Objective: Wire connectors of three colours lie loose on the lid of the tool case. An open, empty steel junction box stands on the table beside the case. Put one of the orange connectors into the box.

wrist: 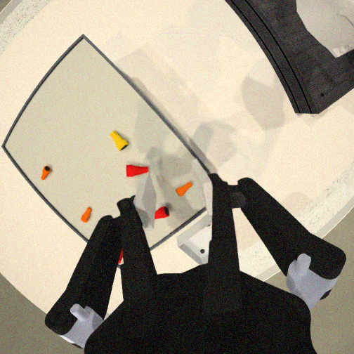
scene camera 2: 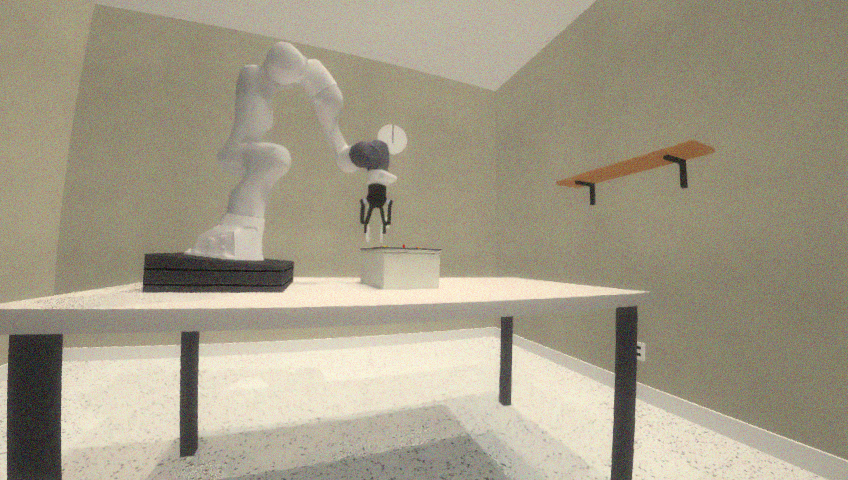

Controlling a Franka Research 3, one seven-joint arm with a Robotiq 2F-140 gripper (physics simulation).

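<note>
My gripper (scene camera 2: 374, 236) (wrist: 172, 177) is partly open and empty, pointing down above the lid of the tool case (scene camera 2: 410, 270) (wrist: 65, 100). In the wrist view an orange connector (wrist: 184, 188) shows between the fingertips, below them on the lid. Two more orange connectors (wrist: 46, 173) (wrist: 86, 215) lie farther left. Red connectors (wrist: 137, 170) (wrist: 161, 213) lie by the left fingertip, which partly covers the lower one. The steel junction box (wrist: 187, 243) stands beside the case's lower right edge, partly hidden by the right finger. It does not show in the scene view.
A yellow connector (wrist: 119, 140) lies on the lid, above the red ones in the wrist view. Another red piece (wrist: 121, 256) shows between the left finger's links near the lid's corner. The black robot base (scene camera 2: 217, 273) (wrist: 300, 75) stands on the table (scene camera 2: 321, 300). A wall shelf (scene camera 2: 642, 163) is at right.
</note>
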